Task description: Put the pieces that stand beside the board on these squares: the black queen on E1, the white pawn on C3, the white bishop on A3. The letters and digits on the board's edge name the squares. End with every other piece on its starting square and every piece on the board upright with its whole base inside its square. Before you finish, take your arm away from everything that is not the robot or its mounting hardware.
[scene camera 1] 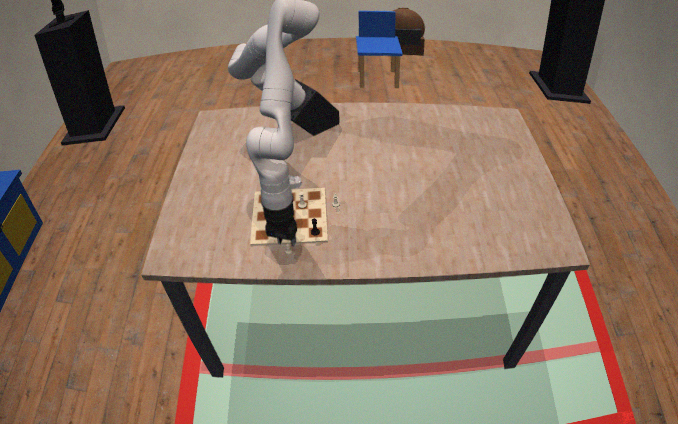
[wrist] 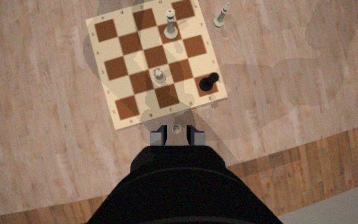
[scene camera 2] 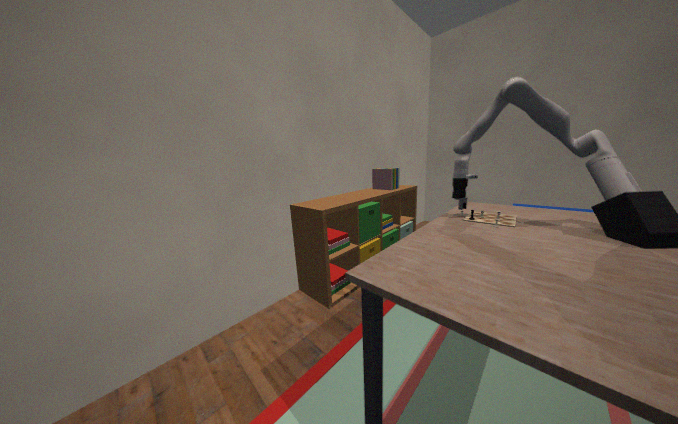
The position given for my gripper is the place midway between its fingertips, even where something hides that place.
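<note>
My gripper [scene camera 1: 287,242] is visible, and the wrist view shows it too [wrist: 176,131]. A chessboard [scene camera 1: 315,198] is visible as well; the wrist view likewise includes the chessboard [wrist: 127,47].
</note>
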